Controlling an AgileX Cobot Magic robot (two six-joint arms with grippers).
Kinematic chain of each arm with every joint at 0, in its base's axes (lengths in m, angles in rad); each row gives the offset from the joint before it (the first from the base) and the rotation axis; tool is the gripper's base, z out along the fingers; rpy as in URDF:
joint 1: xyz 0 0 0.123 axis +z
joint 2: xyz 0 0 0 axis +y
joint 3: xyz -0.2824 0 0.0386 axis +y
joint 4: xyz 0.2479 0 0.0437 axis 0.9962 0 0.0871
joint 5: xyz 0 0 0 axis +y
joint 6: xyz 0.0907 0 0.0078 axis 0.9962 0 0.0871
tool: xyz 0 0 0 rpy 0 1.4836 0
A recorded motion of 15 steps. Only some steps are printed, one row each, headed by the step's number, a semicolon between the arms.
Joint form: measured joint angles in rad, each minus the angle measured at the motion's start. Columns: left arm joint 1, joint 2, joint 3, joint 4, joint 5, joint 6; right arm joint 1, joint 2, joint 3, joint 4, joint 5, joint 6.
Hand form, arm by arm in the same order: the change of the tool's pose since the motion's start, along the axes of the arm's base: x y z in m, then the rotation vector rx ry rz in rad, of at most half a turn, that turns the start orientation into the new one. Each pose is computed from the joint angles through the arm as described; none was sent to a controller.
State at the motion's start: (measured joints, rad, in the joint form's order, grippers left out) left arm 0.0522 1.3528 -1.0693 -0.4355 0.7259 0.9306; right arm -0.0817 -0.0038 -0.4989 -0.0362 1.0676 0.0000
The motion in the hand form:
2: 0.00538 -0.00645 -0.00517 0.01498 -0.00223 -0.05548; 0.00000 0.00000 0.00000 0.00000 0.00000 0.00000
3: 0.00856 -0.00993 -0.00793 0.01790 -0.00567 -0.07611; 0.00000 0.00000 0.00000 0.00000 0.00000 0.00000
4: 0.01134 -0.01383 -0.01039 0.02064 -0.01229 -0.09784; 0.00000 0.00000 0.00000 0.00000 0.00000 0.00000
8: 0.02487 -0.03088 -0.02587 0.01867 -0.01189 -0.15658; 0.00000 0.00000 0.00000 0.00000 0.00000 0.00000
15: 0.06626 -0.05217 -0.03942 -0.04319 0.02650 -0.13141; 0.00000 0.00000 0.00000 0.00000 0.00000 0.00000
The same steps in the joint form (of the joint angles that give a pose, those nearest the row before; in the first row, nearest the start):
2: -0.0199 0.0247 -0.0029 -0.0228 -0.0085 0.0595; 0.0000 0.0000 0.0000 0.0000 0.0000 0.0000
3: -0.0310 0.0381 -0.0040 -0.0351 -0.0187 0.0822; 0.0000 0.0000 0.0000 0.0000 0.0000 0.0000
4: -0.0432 0.0497 -0.0040 -0.0496 -0.0307 0.1072; 0.0000 0.0000 0.0000 0.0000 0.0000 0.0000
8: -0.0975 0.1144 -0.0062 -0.0928 -0.0823 0.1618; 0.0000 0.0000 0.0000 0.0000 0.0000 0.0000
15: -0.1533 0.2791 -0.1392 -0.1049 -0.1056 0.0725; 0.0000 0.0000 0.0000 0.0000 0.0000 0.0000

